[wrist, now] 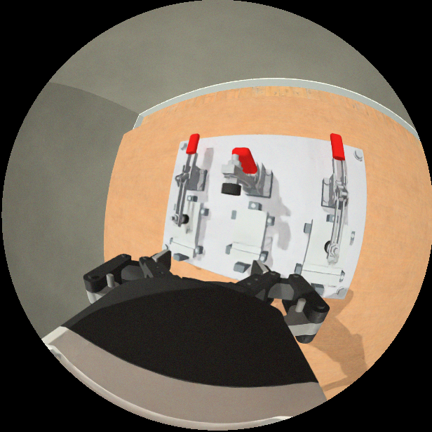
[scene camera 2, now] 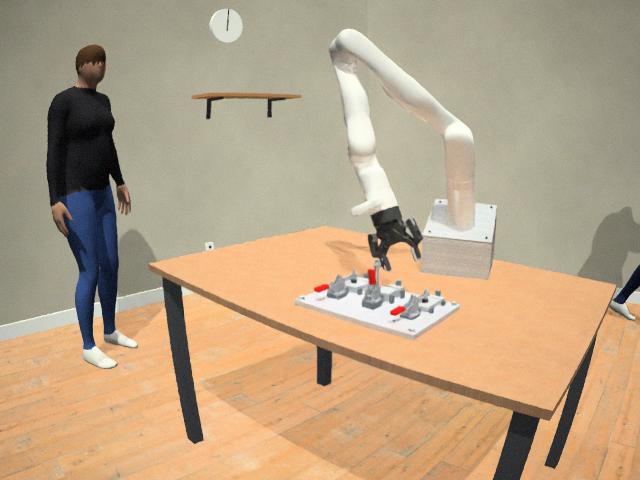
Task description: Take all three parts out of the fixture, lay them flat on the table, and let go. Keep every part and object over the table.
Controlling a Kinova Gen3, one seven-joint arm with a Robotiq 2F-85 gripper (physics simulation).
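Frame: origin at the arm's base, x ahead, y left, z up, level; centimetres.
Seen in the pictures: gripper, fingertip midpoint: (scene camera 2: 403,266); arm's base, link origin: (scene camera 2: 461,223).
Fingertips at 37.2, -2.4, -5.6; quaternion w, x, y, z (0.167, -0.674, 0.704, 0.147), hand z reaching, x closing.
Pixels of each thing's top centre, then the offset from my fingertips to it, as dx, dy, dz. "*": a spot on its surface instead. Level surfaces: height alone.
- pale plate, surface spot: (scene camera 2: 346,310) * +15.8, -6.3, -8.1
- middle part, top centre: (scene camera 2: 389,288) +2.8, -2.1, -5.5
- wooden table, surface height: dz -9.6
The fixture is a pale plate (scene camera 2: 346,310) (wrist: 300,165) with three red-handled toggle clamps. In the wrist view, the left part (wrist: 192,231), a pale stepped piece, lies under the left clamp (wrist: 182,192), whose arm is down. The middle part (scene camera 2: 385,291) (wrist: 250,227) sits between small grey blocks; its clamp (scene camera 2: 372,297) (wrist: 257,182) is raised, with its black tip off the part. The right part (wrist: 314,245) lies under the right clamp (wrist: 340,192), whose arm is down. My gripper (scene camera 2: 401,262) (wrist: 210,264) is open and empty, tilted, above the plate's robot-side edge.
The plate lies on the wooden table (scene camera 2: 248,279) (wrist: 135,200). The robot's base block (scene camera 2: 454,253) stands at the table's back edge. The raised middle clamp stands up close to the gripper in the scene view. A person (scene camera 2: 85,139) stands beyond the table at the left.
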